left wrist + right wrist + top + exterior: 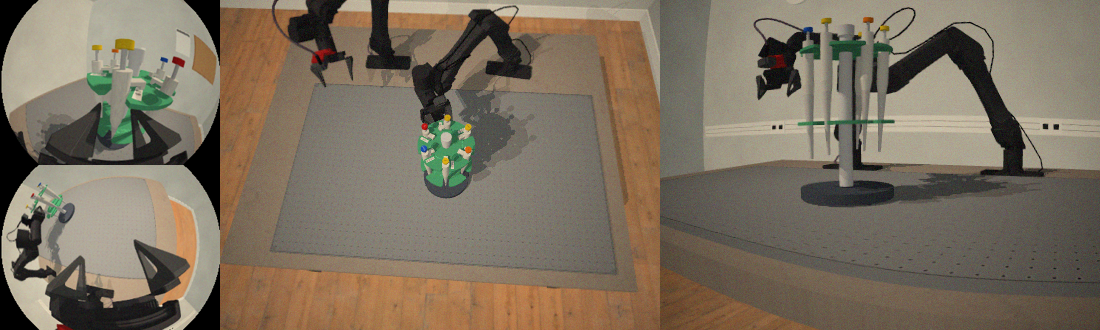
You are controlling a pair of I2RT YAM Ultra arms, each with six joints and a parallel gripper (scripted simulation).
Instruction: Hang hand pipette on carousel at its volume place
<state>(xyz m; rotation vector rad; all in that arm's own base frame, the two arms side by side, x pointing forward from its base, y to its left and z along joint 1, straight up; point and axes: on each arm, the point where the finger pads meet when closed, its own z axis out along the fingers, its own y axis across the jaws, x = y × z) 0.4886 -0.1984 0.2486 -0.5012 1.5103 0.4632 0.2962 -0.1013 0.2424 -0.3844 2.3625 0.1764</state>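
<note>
Right now my left hand is 1 cm short of the pipette, 1 cm to the left of it and 2 cm above it.
</note>
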